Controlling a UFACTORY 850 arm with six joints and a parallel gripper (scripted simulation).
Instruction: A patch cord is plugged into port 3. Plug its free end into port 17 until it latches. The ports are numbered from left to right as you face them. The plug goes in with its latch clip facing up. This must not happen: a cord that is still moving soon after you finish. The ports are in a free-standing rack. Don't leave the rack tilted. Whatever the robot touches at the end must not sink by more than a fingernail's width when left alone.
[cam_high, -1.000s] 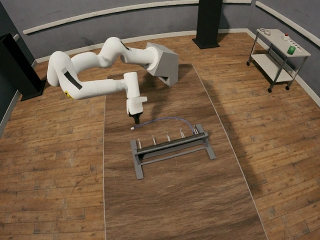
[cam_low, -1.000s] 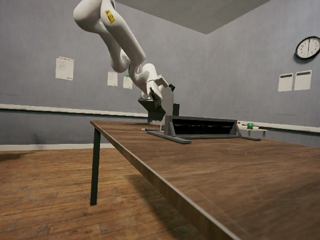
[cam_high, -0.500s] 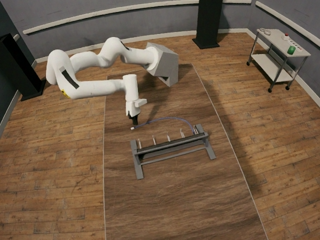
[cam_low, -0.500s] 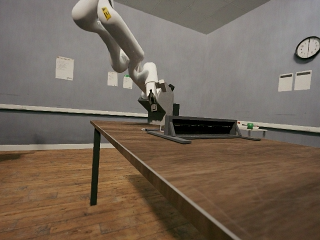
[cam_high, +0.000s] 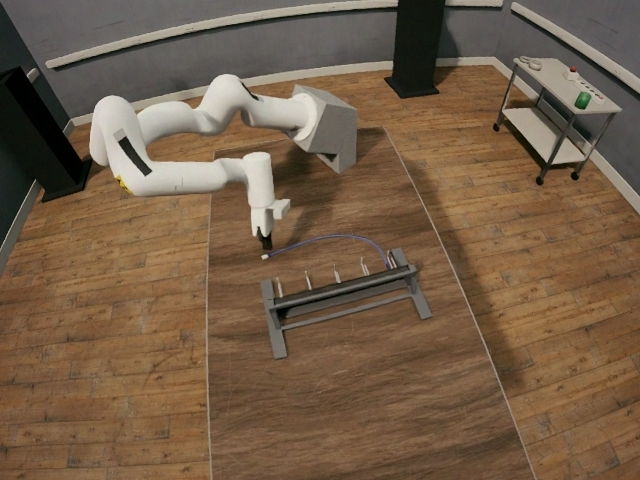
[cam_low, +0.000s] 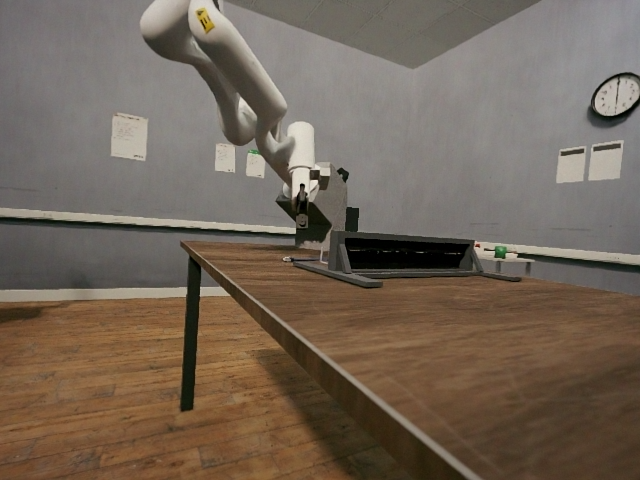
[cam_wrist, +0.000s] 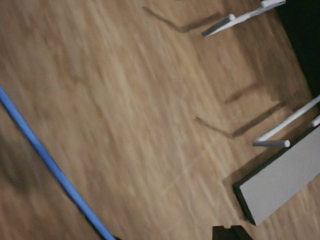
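My hand is 11 cm above the white plug, 3 cm past it and 2 cm to the left of it.
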